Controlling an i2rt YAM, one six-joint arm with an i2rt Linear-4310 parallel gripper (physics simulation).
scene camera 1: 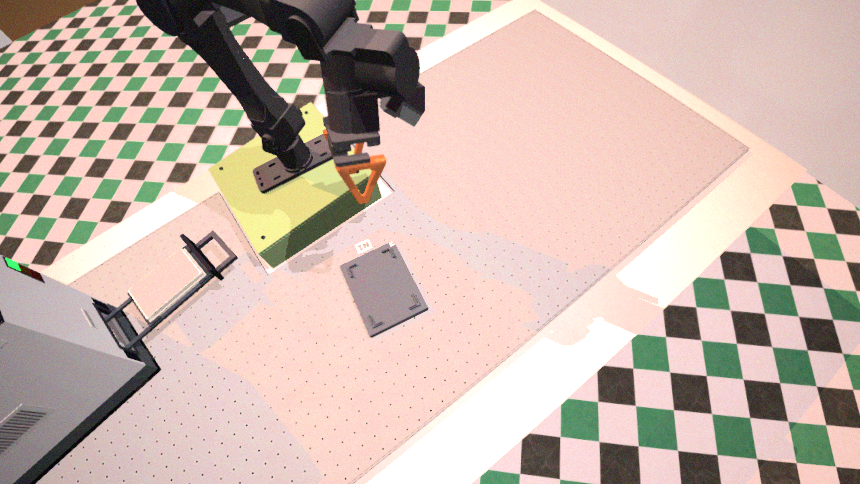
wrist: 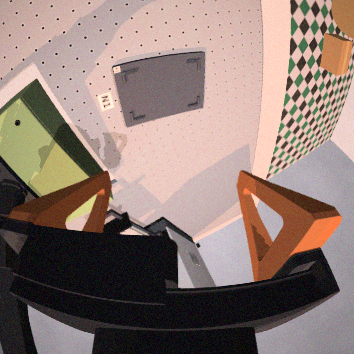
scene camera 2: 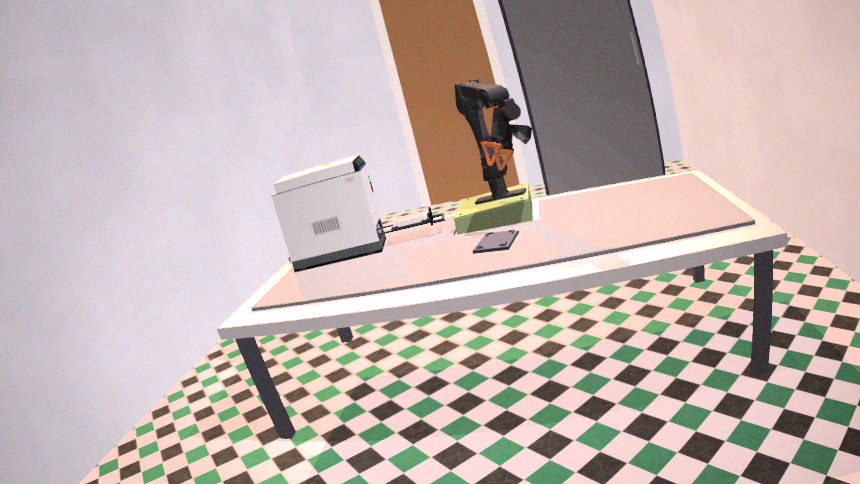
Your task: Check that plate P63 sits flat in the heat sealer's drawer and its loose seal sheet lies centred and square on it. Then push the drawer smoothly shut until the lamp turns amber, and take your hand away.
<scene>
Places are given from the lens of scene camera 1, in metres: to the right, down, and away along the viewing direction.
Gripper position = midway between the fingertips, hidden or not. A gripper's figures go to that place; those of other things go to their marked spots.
my gripper [scene camera 1: 357,187]: -0.11, -0.08, 0.63
dark drawer front [scene camera 1: 194,250]: -0.46, 0.02, 0.76
</scene>
